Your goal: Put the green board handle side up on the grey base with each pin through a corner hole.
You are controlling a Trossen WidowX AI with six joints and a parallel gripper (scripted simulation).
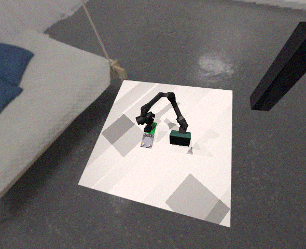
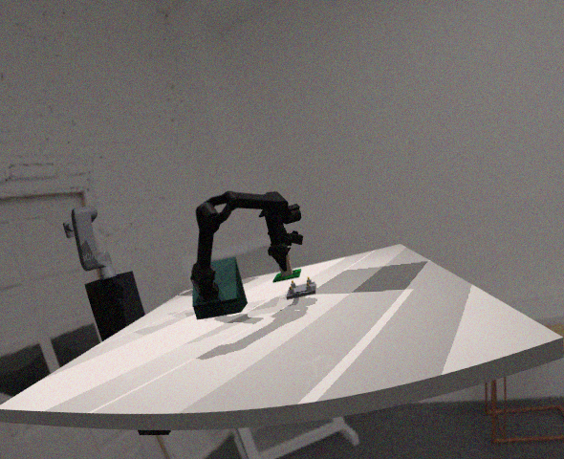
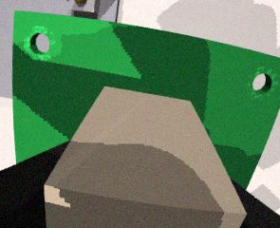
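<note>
Right now my gripper tip is 11 cm above the grey base, 10 cm to the right of it and 3 cm short of it. Round my gripper tip: green board (right at my gripper tip).
</note>
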